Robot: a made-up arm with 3 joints. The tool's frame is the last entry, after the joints.
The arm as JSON. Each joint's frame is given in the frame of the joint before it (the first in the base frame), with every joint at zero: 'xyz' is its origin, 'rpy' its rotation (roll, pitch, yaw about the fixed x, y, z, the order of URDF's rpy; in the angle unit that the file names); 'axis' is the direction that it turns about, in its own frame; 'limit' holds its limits. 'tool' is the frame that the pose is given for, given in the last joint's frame.
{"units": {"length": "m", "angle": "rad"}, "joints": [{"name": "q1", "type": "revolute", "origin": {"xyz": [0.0, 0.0, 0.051], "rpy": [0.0, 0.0, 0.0]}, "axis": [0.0, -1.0, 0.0], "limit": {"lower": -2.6, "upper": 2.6}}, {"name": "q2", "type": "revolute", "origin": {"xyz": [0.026, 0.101, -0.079], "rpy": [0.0, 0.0, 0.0]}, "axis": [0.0, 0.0, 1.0], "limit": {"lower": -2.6, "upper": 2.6}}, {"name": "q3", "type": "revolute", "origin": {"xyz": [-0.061, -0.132, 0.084], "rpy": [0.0, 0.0, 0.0]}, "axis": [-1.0, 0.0, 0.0], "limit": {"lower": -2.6, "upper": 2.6}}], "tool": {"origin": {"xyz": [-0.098, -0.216, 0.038], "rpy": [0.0, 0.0, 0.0]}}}
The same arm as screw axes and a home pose.
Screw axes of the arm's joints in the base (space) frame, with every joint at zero. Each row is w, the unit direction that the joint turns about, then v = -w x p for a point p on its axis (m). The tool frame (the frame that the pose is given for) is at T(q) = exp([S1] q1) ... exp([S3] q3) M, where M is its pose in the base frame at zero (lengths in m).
S1 = (0, -1, 0, 0.0510, 0.0000, 0.0000)
S2 = (0, 0, 1, 0.1010, -0.0260, 0.0000)
S3 = (-1, 0, 0, 0.0000, -0.0560, -0.0310)
M: xyz -0.1330 -0.2470 0.0940 (m) quaternion w x y z 1 0 0 0
Joint limits (rad, base to tool): -2.6000..2.6000 -2.6000..2.6000 -2.6000..2.6000

